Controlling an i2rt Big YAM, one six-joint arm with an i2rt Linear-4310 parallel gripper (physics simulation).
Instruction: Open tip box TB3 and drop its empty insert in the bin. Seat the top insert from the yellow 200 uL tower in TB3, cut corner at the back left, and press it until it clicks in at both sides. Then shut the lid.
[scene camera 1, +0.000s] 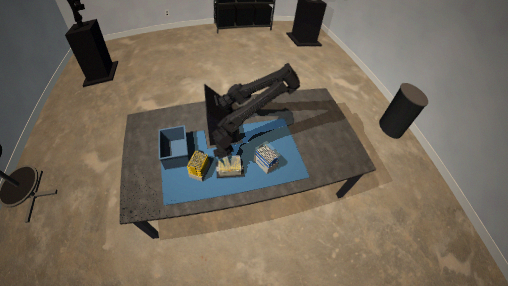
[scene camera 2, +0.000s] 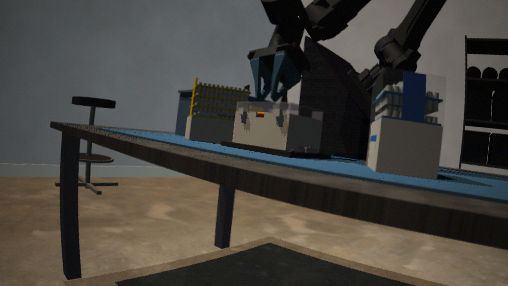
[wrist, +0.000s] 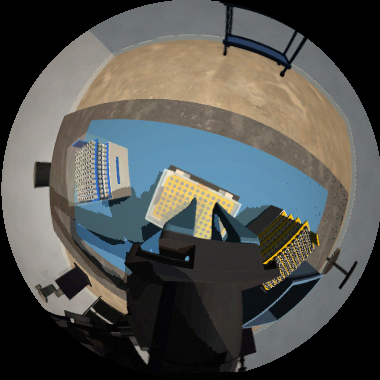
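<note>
Tip box TB3 (scene camera 1: 230, 167) (scene camera 2: 273, 127) (wrist: 177, 198) stands mid-mat, grey, with a yellow holed insert inside and a clear lid lying over it. My gripper (scene camera 1: 224, 153) (scene camera 2: 270, 99) (wrist: 204, 202) hangs just above the box's back part, fingers pointing down. They are drawn close together with a narrow gap and nothing between them. The yellow 200 uL tower (scene camera 1: 198, 164) (scene camera 2: 216, 102) (wrist: 287, 240) stands to the box's left in the overhead view. The blue bin (scene camera 1: 172, 157) (scene camera 2: 182, 106) stands further left; the overhead view shows only its bare blue floor inside.
A blue-trimmed tip tower (scene camera 1: 267, 156) (scene camera 2: 405, 142) (wrist: 94, 169) stands right of TB3. A black slanted panel (scene camera 1: 211, 106) (scene camera 2: 330, 106) rises behind the box by the arm's base. All stand on a blue mat (scene camera 1: 212, 184) on the dark table (scene camera 1: 337, 149).
</note>
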